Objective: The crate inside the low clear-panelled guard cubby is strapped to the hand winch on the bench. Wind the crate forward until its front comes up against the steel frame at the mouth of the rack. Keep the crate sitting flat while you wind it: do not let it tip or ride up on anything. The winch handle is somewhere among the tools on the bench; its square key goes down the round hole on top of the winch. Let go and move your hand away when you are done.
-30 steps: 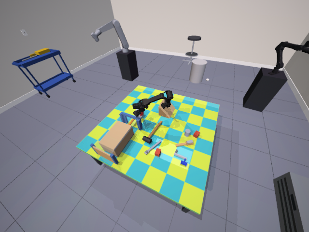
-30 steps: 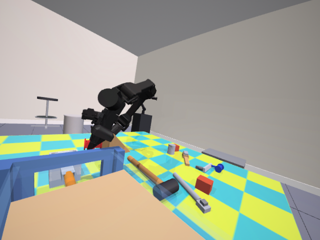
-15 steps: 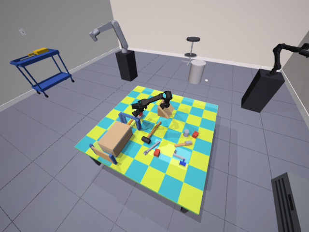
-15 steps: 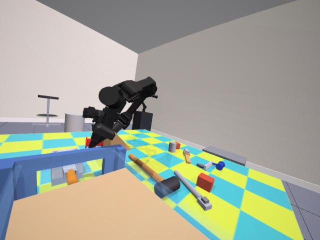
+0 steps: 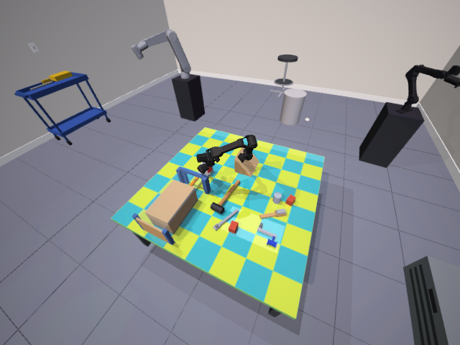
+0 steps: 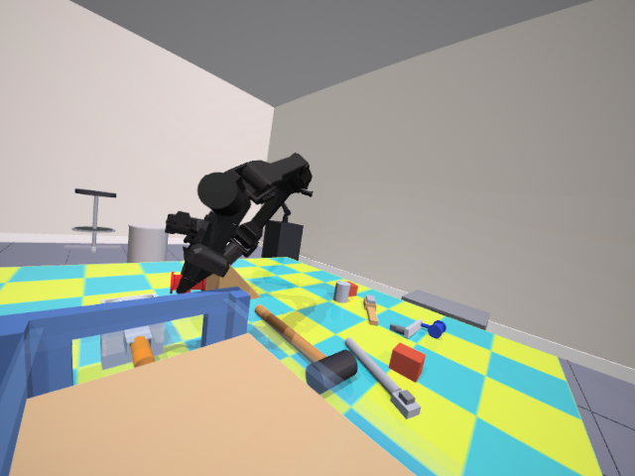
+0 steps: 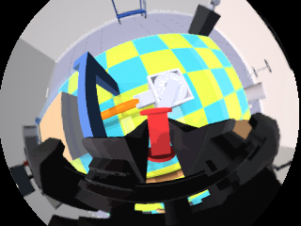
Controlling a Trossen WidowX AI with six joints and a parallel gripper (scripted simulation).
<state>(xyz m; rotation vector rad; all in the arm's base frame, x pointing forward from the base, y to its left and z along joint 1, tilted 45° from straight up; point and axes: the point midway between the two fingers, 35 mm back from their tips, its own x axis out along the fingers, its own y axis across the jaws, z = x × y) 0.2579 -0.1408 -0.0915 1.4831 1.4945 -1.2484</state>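
Now: the winch handle 20 mm behind my gripper tip, 10 mm to the right of it and 30 mm below it. From my gripper tip the other things lie so: brush: 70 mm ahead, 590 mm to the left, 110 mm below; then red grip: 10 mm to the left; then grey winch: 80 mm behind, 70 mm to the right, 100 mm below.
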